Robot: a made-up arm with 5 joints. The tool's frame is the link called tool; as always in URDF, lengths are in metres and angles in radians. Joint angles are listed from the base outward.
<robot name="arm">
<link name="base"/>
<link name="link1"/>
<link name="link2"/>
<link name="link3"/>
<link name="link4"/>
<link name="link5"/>
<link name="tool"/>
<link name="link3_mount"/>
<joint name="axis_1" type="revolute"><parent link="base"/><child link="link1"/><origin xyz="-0.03 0.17 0.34" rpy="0 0 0"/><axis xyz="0 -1 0"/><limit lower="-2.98" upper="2.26"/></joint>
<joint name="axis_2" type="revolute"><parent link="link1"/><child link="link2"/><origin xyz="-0.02 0.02 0.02" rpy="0 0 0"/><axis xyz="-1 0 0"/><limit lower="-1.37" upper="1.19"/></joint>
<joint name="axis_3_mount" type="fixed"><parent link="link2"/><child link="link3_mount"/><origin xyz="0.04 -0.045 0.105" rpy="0 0 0"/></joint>
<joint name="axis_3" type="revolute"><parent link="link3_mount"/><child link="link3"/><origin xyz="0.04 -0.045 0.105" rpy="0 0 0"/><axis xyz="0 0 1"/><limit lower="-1.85" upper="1.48"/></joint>
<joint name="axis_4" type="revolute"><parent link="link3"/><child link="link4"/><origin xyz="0.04 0.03 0.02" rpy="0 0 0"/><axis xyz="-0.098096 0.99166 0.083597"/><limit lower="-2.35" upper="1.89"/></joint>
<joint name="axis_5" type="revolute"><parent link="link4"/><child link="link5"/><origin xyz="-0.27 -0.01 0.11" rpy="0 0 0"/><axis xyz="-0.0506 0.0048 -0.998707"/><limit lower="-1.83" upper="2.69"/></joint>
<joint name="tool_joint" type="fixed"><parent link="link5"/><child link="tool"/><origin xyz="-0.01 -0.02 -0.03" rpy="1.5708 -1.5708 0"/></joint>
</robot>
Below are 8 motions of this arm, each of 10 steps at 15 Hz.
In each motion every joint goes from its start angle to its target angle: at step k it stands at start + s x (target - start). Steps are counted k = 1, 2, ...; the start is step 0. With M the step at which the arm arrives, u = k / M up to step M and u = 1 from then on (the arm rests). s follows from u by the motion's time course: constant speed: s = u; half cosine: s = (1 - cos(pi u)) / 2; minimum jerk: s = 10 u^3 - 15 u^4 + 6 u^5.
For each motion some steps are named. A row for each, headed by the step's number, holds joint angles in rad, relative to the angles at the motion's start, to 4 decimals.
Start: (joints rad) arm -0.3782 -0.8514 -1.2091 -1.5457 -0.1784
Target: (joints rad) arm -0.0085 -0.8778 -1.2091 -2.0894 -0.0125
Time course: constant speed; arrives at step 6
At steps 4, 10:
4: 0.2465 -0.0176 0.0000 -0.3625 0.1106
10: 0.3697 -0.0264 0.0000 -0.5437 0.1659

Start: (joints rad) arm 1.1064 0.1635 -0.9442 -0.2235 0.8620
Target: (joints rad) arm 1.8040 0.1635 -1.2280 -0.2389 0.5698
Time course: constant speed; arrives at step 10
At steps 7, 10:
7: 0.4883 0.0000 -0.1987 -0.0108 -0.2045
10: 0.6976 0.0000 -0.2838 -0.0154 -0.2922

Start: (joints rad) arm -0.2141 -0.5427 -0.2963 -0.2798 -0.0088
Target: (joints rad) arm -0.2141 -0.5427 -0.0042 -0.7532 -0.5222
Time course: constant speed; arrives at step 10
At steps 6, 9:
6: 0.0000 0.0000 0.1753 -0.2840 -0.3080
9: 0.0000 0.0000 0.2629 -0.4261 -0.4621

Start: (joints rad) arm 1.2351 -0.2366 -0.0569 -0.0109 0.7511
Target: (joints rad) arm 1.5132 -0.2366 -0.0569 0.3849 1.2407
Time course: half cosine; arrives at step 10
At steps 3, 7, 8, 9, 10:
3: 0.0573 0.0000 0.0000 0.0816 0.1009
7: 0.2208 0.0000 0.0000 0.3142 0.3887
8: 0.2515 0.0000 0.0000 0.3580 0.4428
9: 0.2713 0.0000 0.0000 0.3861 0.4776
10: 0.2781 0.0000 0.0000 0.3958 0.4896

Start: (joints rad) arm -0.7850 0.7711 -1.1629 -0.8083 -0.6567
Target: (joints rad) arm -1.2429 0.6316 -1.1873 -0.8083 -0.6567
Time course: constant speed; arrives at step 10
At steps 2, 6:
2: -0.0916 -0.0279 -0.0049 0.0000 0.0000
6: -0.2747 -0.0837 -0.0146 0.0000 0.0000

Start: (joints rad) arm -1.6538 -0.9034 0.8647 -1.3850 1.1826
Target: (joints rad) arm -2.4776 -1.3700 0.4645 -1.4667 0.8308
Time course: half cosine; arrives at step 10
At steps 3, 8, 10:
3: -0.1698 -0.0962 -0.0825 -0.0168 -0.0725
8: -0.7451 -0.4220 -0.3620 -0.0739 -0.3182
10: -0.8238 -0.4666 -0.4002 -0.0817 -0.3518

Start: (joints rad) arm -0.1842 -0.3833 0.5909 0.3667 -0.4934
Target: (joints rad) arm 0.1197 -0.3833 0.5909 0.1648 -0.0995
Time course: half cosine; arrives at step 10
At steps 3, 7, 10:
3: 0.0626 0.0000 0.0000 -0.0416 0.0812
7: 0.2413 0.0000 0.0000 -0.1603 0.3127
10: 0.3039 0.0000 0.0000 -0.2019 0.3939

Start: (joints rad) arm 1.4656 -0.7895 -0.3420 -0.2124 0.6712
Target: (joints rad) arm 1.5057 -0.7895 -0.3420 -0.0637 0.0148
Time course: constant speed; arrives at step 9
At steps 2, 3, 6, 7, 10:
2: 0.0089 0.0000 0.0000 0.0330 -0.1459
3: 0.0134 0.0000 0.0000 0.0496 -0.2188
6: 0.0267 0.0000 0.0000 0.0991 -0.4376
7: 0.0312 0.0000 0.0000 0.1157 -0.5105
10: 0.0401 0.0000 0.0000 0.1487 -0.6564

